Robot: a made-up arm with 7 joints.
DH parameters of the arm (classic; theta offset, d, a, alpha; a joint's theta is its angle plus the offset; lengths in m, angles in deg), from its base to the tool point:
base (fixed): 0 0.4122 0.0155 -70
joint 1: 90 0.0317 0.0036 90
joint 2: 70 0.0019 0.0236 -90
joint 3: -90 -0.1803 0.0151 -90
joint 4: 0 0.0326 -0.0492 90
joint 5: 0 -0.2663 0.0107 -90
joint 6: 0 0.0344 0.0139 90
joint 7: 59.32 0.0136 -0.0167 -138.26
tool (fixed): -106 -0.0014 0 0
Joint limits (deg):
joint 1: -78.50..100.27
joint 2: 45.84..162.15
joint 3: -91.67..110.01
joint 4: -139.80..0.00
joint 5: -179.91..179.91
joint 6: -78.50..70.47
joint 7: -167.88..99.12
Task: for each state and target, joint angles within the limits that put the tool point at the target. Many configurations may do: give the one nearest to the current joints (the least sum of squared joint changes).
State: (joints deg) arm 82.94 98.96 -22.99 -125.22 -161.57 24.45 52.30
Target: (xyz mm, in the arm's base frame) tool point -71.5 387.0 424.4
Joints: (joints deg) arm 89.22 135.81 -64.91 -88.11 -160.49 21.98 54.49
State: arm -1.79 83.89 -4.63 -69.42 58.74 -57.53 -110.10
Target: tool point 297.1 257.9 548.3
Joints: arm -14.55 90.70 -4.84 -93.61 56.48 -58.31 -108.86
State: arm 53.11 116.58 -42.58 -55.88 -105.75 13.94 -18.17
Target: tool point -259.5 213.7 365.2
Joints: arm 84.58 93.64 -72.87 -86.67 -105.04 14.60 -19.46
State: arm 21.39 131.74 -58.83 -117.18 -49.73 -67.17 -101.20
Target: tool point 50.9 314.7 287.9
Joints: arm 32.83 125.04 -71.40 -96.15 -47.24 -69.21 -98.81
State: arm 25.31 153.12 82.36 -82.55 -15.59 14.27 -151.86
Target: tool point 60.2 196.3 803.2
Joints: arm 20.75 119.75 87.00 -56.29 -10.19 13.99 -150.34
